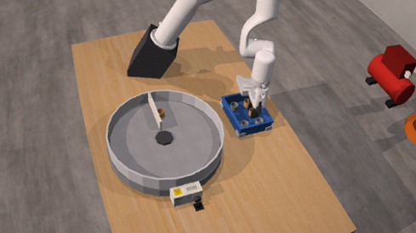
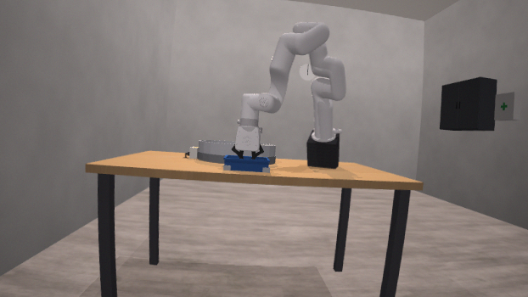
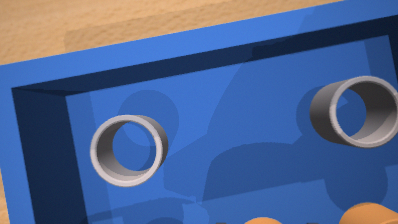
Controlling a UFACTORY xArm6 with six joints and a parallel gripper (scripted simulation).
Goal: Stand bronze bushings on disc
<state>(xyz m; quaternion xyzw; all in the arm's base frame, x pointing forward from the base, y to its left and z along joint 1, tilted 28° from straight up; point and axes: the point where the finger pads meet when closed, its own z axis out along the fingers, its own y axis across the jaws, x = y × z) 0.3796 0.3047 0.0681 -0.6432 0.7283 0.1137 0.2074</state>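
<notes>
The blue crate lies 3 cm to the right of my hand and 1 cm below it. The rest, counted from my hand: grey turntable disc 38 cm to the right, 9 cm ahead, 2 cm above.
</notes>
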